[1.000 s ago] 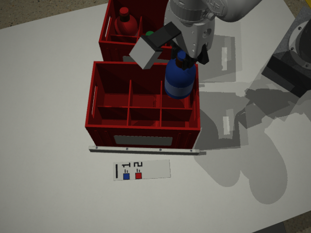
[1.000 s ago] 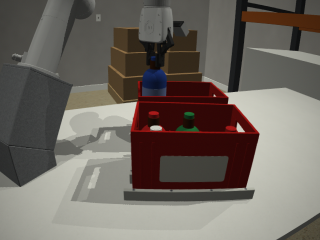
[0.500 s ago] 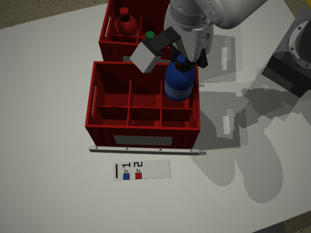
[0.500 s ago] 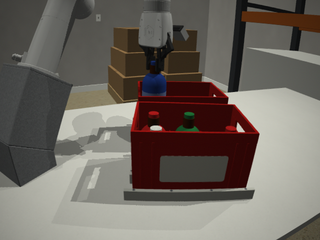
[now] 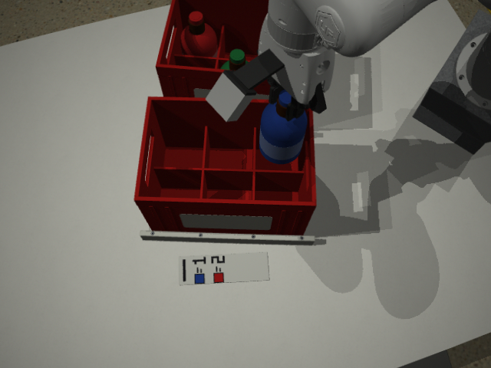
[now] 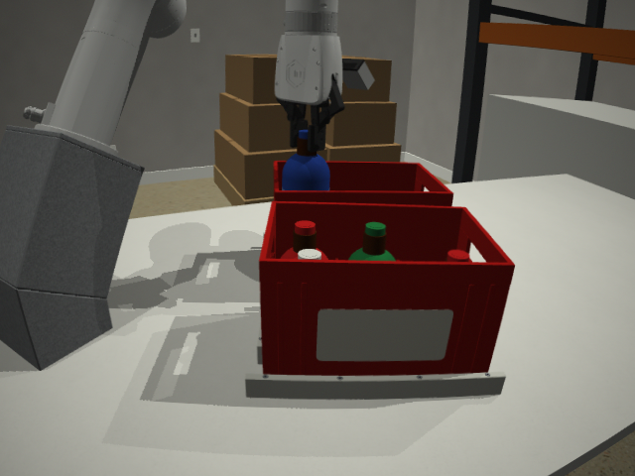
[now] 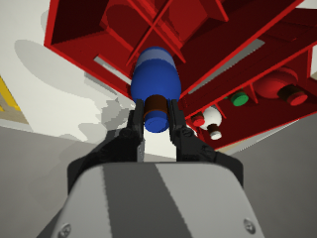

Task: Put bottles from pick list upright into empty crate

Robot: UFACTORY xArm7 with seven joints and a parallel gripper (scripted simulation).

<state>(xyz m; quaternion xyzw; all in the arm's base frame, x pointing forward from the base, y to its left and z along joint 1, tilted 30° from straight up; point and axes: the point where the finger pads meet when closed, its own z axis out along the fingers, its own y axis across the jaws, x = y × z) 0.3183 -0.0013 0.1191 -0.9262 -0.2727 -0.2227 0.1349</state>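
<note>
Now: the blue bottle 70 mm below my hand. Round my hand: pick list (100 mm ahead, 190 mm to the left, 250 mm below); then green bottle (70 mm ahead, 150 mm to the right, 160 mm below); then white bottle (30 mm behind, 230 mm to the right, 160 mm below).
</note>
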